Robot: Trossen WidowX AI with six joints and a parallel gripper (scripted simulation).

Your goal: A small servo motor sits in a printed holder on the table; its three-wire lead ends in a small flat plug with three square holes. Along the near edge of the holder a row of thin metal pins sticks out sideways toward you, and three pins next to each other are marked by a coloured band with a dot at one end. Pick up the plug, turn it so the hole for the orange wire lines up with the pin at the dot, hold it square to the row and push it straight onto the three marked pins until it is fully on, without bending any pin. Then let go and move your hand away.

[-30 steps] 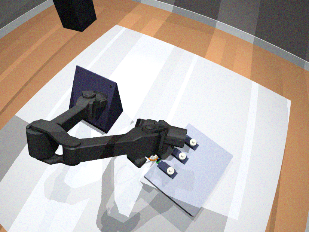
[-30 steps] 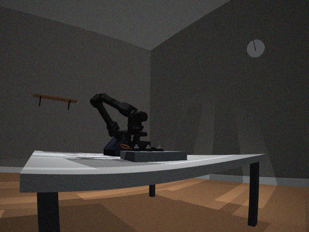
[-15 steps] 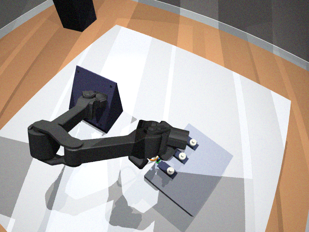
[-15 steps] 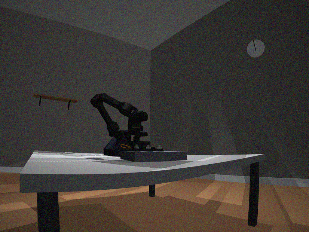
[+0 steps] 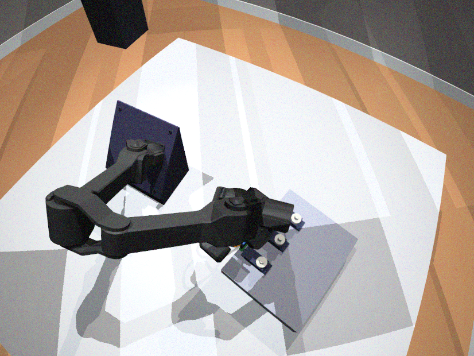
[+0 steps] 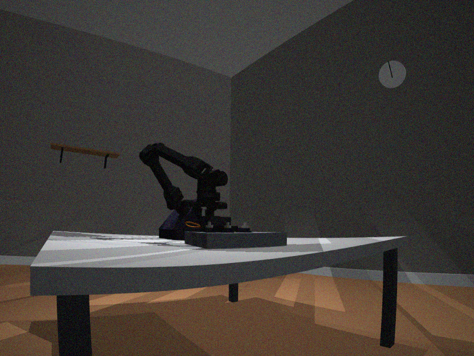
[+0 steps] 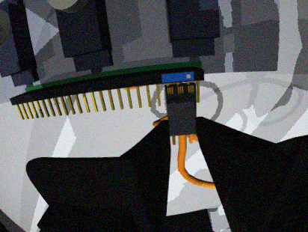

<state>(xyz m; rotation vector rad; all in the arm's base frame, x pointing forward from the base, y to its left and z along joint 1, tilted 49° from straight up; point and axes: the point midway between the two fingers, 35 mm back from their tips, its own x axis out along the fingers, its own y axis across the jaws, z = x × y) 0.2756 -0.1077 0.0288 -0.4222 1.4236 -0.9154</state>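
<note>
Right now my gripper tip is 30 mm short of the blue mark and 10 mm to the left of it. From my gripper tip the other things lie so: printed holder 200 mm ahead, 50 mm below; then servo 100 mm ahead, 30 mm to the left, 20 mm below.
</note>
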